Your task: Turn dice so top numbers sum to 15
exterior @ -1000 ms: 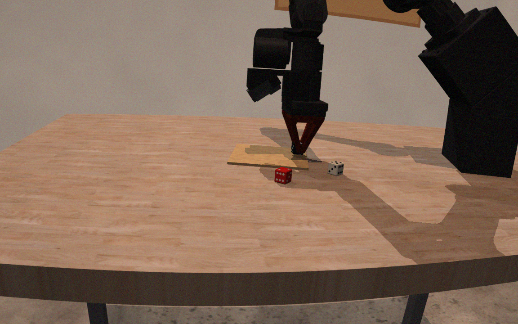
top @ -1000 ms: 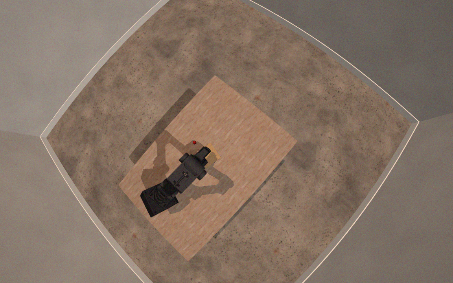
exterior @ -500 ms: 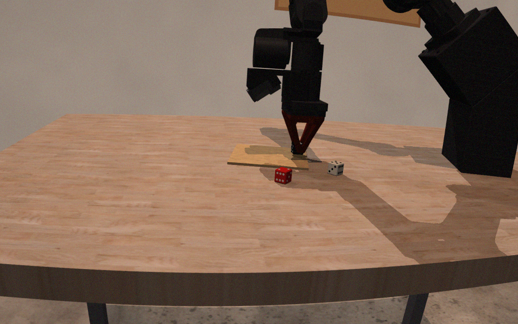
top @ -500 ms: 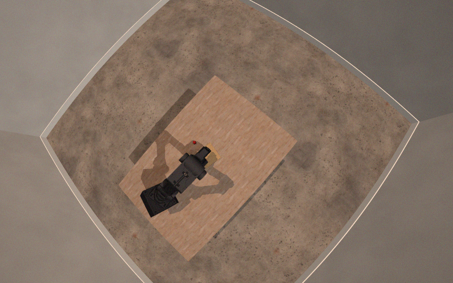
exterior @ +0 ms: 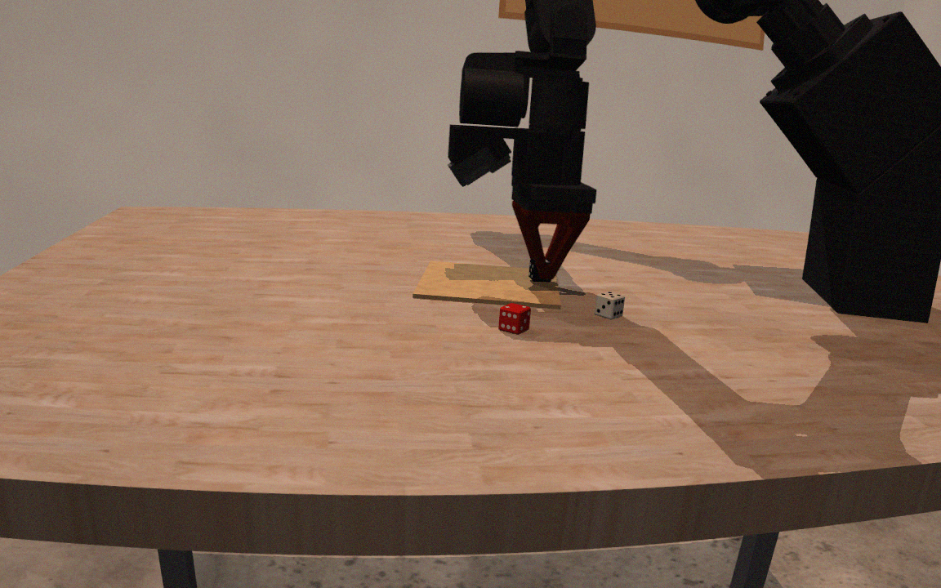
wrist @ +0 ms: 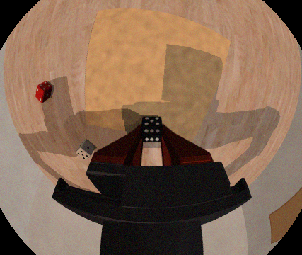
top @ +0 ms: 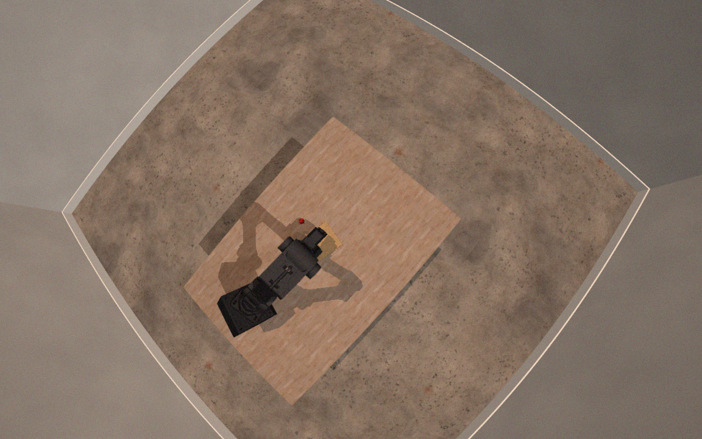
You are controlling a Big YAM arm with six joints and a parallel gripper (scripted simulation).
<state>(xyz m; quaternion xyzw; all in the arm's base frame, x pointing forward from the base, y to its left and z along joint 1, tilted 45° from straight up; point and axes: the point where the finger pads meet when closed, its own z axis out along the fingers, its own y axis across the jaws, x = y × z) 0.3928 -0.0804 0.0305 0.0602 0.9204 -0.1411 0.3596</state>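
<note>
Right now my hand is right at the black die. Round my hand: tan mat (50 mm ahead, 20 mm to the right, 20 mm below); then red die (120 mm to the left, 100 mm ahead, 10 mm below); then white die (110 mm to the left, 10 mm below, 10 mm behind).
</note>
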